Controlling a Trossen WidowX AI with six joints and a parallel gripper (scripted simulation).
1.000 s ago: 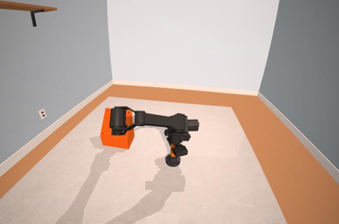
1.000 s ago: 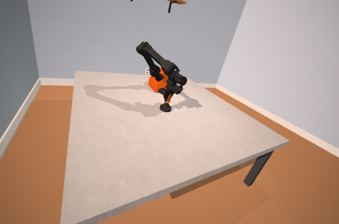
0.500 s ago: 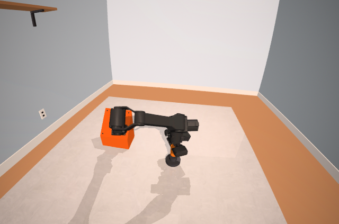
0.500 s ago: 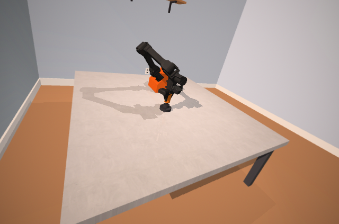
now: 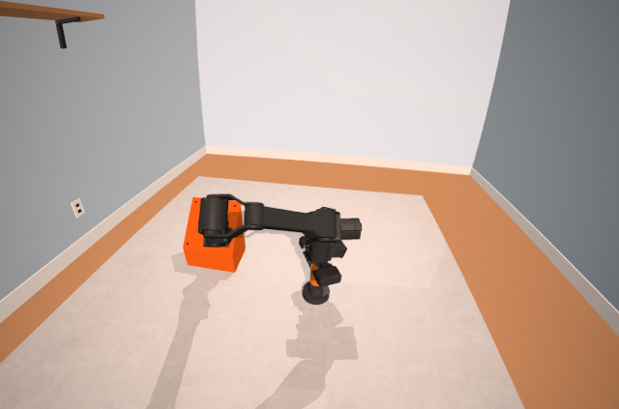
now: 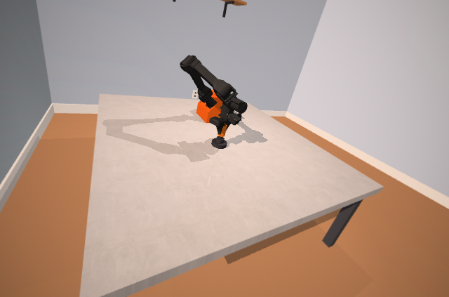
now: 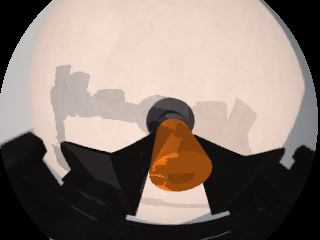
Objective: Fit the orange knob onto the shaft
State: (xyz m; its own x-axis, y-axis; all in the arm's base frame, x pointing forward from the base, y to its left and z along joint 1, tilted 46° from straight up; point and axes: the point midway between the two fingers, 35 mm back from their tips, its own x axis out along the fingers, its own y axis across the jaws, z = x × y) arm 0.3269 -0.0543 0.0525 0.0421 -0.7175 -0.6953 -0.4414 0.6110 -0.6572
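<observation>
The shaft lies 40 mm below my gripper tip. Also, from my gripper tip: orange knob (20 mm above).
</observation>
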